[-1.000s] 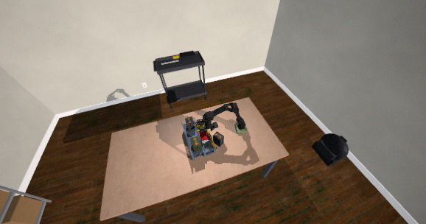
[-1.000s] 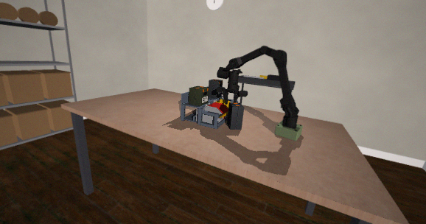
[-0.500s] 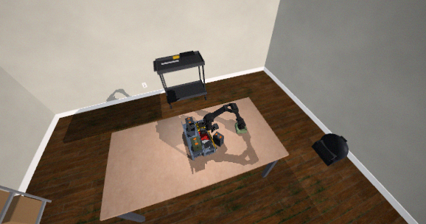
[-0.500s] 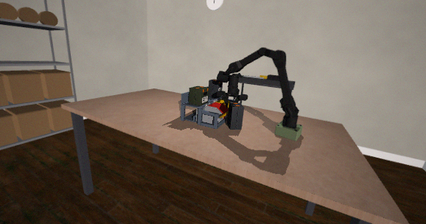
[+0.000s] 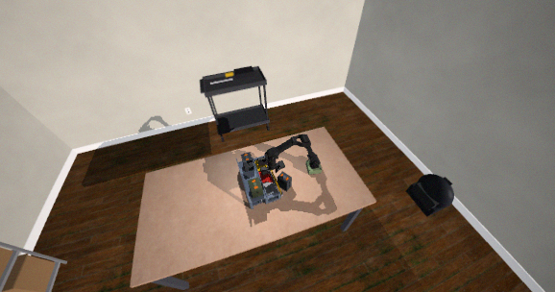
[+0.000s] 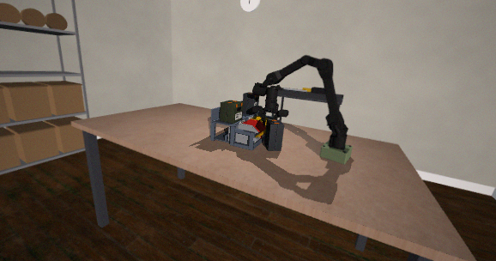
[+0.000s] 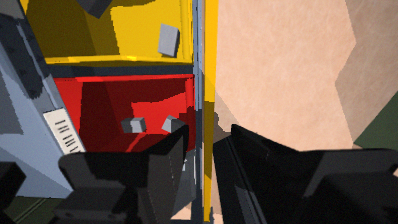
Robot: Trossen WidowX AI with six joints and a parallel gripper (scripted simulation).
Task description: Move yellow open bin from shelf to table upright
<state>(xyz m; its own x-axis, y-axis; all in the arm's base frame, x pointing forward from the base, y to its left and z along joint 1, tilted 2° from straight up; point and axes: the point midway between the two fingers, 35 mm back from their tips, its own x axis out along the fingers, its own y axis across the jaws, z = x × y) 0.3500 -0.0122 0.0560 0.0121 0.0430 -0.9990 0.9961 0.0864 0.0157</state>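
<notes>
My hand is 50 mm above the yellow bar. Also, from my hand: red bin: 90 mm ahead, 60 mm below, 10 mm to the left; black box: 90 mm to the left, 70 mm behind, 40 mm below; grey bin: 120 mm to the left, 80 mm ahead, 60 mm below.
</notes>
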